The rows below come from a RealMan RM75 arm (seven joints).
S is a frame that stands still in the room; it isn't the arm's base.
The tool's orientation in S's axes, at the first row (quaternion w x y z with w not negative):
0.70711 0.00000 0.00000 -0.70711
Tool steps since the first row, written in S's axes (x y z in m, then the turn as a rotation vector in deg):
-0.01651 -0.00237 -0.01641 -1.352 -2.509 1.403
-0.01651 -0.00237 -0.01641 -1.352 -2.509 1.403
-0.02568 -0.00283 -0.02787 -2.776 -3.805 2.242
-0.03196 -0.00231 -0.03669 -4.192 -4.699 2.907
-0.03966 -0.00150 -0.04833 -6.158 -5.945 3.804
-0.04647 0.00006 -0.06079 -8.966 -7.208 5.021
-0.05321 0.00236 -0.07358 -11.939 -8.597 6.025
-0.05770 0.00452 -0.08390 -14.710 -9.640 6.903
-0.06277 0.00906 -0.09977 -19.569 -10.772 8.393
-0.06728 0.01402 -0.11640 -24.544 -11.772 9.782
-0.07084 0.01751 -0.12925 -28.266 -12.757 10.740
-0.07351 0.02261 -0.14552 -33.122 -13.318 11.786
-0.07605 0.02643 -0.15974 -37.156 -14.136 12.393
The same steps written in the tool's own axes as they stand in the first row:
0.00237 -0.01651 -0.01641 2.509 -1.352 1.403
0.00237 -0.01651 -0.01641 2.509 -1.352 1.403
0.00283 -0.02568 -0.02787 3.805 -2.776 2.242
0.00231 -0.03196 -0.03669 4.699 -4.192 2.907
0.00150 -0.03966 -0.04833 5.945 -6.158 3.804
-0.00006 -0.04647 -0.06079 7.208 -8.966 5.021
-0.00236 -0.05321 -0.07358 8.597 -11.939 6.025
-0.00452 -0.05770 -0.08390 9.640 -14.710 6.903
-0.00906 -0.06277 -0.09977 10.772 -19.569 8.393
-0.01402 -0.06728 -0.11640 11.772 -24.544 9.782
-0.01751 -0.07084 -0.12925 12.757 -28.266 10.740
-0.02261 -0.07351 -0.14552 13.318 -33.122 11.786
-0.02643 -0.07605 -0.15974 14.136 -37.156 12.393

